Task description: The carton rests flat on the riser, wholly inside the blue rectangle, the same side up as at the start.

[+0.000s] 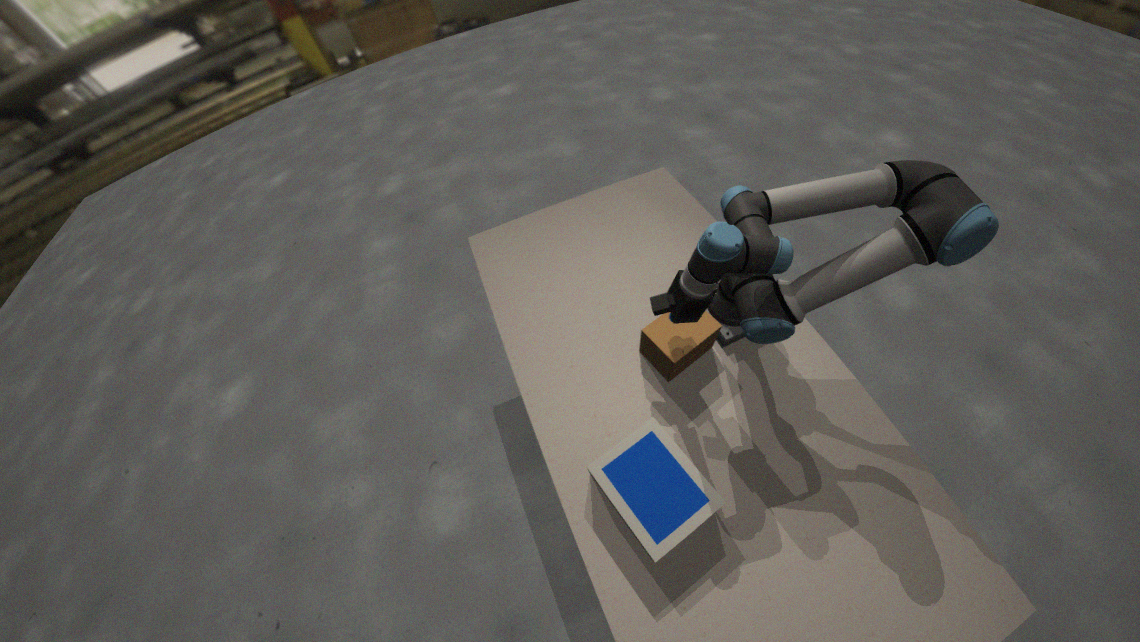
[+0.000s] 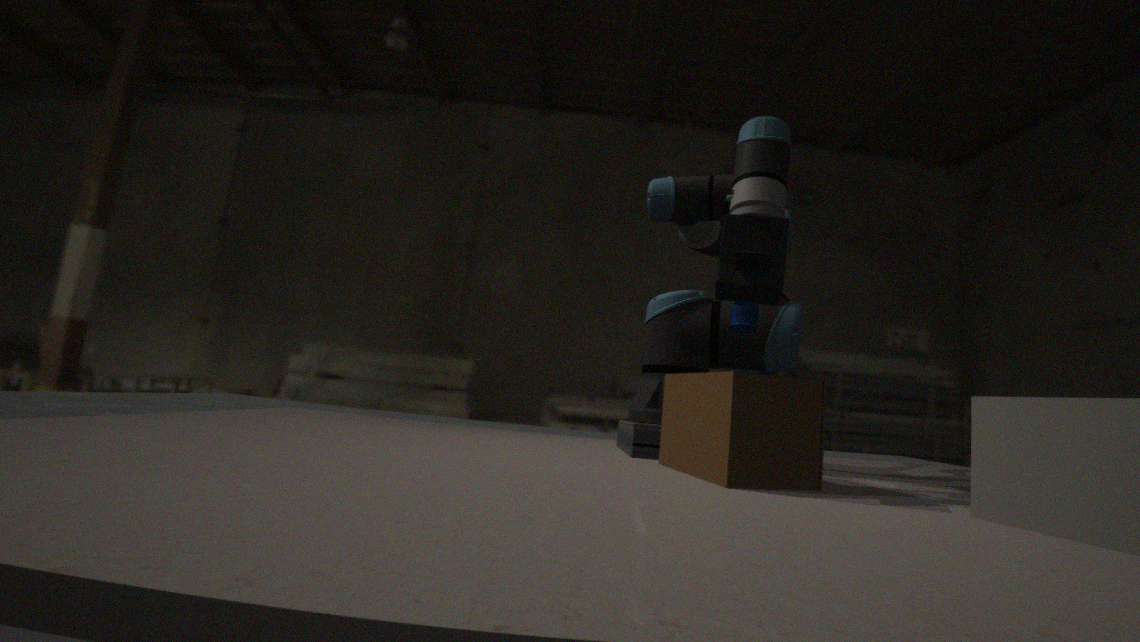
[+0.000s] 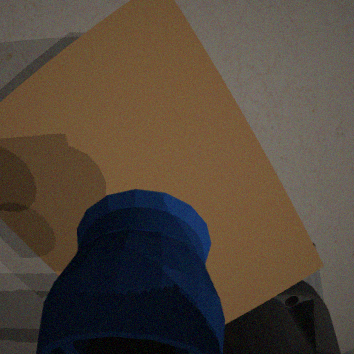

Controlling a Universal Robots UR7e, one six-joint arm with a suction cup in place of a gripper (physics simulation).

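Seen in the pictures: end effector, tool point: (image 2: 743,328) (image 3: 143,246); arm's base, origin of the base link: (image 1: 731,305) (image 3: 257,327).
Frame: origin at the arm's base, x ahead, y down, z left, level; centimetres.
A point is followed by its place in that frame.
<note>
The tan carton (image 1: 677,342) @[z 1.9, x 25.6, y -8.0 cm] (image 2: 741,427) @[z -5.6, x 30.7, y -1.7 cm] (image 3: 151,116) @[z -3.5, x 26.1, y -8.0 cm] lies flat on the beige table top, beside the arm's base. My suction cup, the gripper (image 1: 678,311) @[z -1.8, x 23.9, y -14.2 cm] (image 2: 742,317) (image 3: 144,211), points straight down over the carton's top face. It hangs a short way above that face and I see no contact. The carton rests on the table. The white riser (image 1: 681,539) @[z 38.2, x 55.7, y -7.0 cm] (image 2: 1053,470) @[z 13.4, x 51.1, y -0.6 cm] stands apart from the carton, nearer the table's front. Its top bears the blue rectangle (image 1: 653,485) @[z 25.9, x 53.5, y -7.0 cm], which is bare.
The beige table top (image 1: 557,263) @[z -52.6, x 31.5, y 5.1 cm] (image 2: 398,511) @[z -40.3, x 46.8, y 5.0 cm] sits on a round grey floor (image 1: 238,319). The arm's base and shoulder (image 1: 757,307) @[z 10.8, x 10.3, y -21.2 cm] stand right behind the carton. Stacked pallets (image 1: 142,103) lie far off at the back left.
</note>
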